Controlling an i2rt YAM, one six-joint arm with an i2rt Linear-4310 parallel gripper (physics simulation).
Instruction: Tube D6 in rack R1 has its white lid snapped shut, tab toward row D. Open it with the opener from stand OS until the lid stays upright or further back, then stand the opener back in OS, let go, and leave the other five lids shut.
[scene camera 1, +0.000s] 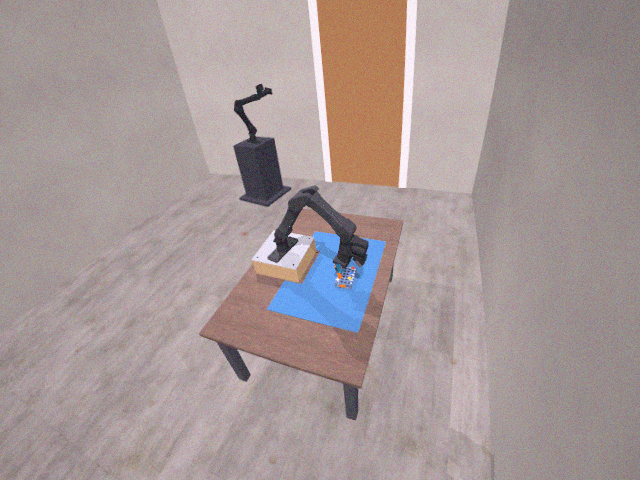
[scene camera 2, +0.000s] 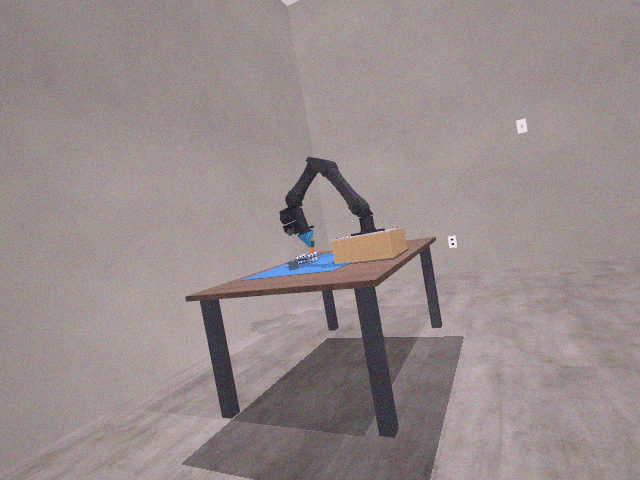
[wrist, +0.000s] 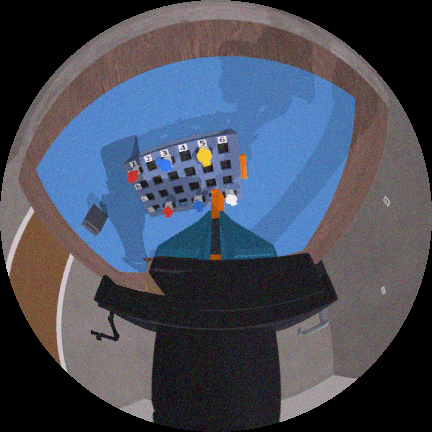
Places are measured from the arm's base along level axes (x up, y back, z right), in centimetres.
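Pixels of known places: gripper, fingertip midpoint: (scene camera 1: 340, 272) (scene camera 2: 310, 246) (wrist: 215, 215); arm's base at its link origin: (scene camera 1: 283, 249) (scene camera 2: 368, 233).
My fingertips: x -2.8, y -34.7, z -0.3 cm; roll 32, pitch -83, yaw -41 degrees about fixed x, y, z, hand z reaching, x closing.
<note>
For each thing: its top centre in the pictures, then the offset to it from my fingertips. "spot": a spot on its surface instead. Level surfaces: height alone.
- Rack R1 at its top centre: (wrist: 185, 187) (scene camera 1: 345, 273) (scene camera 2: 306, 253) dz -2.8, dx -2.9, dy -1.2 cm
- blue mat at its surface level: dx -7.4 cm
- yellow lid at its top centre: (wrist: 203, 156) dz -1.1, dx -2.9, dy -4.6 cm
- orange opener at its top centre: (wrist: 222, 265) (scene camera 2: 311, 237) dz +0.3, dx +4.4, dy +1.2 cm
- orange tag at a spot on its surface: (wrist: 243, 166) spot: dz +3.5, dx -5.1, dy -2.8 cm
- wooden table at its surface level: dx -7.7 cm
Rack R1 (wrist: 184, 170) (scene camera 1: 345, 277) (scene camera 2: 307, 257) is a grey-blue block with numbered columns and lettered rows, on the blue mat (wrist: 278, 144). Its white lid (wrist: 231, 198) at D6 lies flat and shut. Red lids (wrist: 132, 176) (wrist: 167, 211), blue lids (wrist: 163, 164) (wrist: 198, 205) and a yellow lid (wrist: 204, 156) are shut too. My gripper (wrist: 215, 215) (scene camera 2: 306, 238) is shut on the orange opener (wrist: 217, 204) (scene camera 2: 311, 249), which points down. Its tip stands just left of the white lid, close above row D. Whether it touches the lid I cannot tell.
The dark grey stand OS (wrist: 95, 219) (scene camera 2: 292, 265) sits on the mat left of the rack. An orange tag (wrist: 243, 166) is on the rack's right side. The arm's tan base box (scene camera 1: 284, 256) (scene camera 2: 368, 245) is on the wooden table (scene camera 1: 289, 341). A second arm on a pedestal (scene camera 1: 258, 168) stands by the far wall.
</note>
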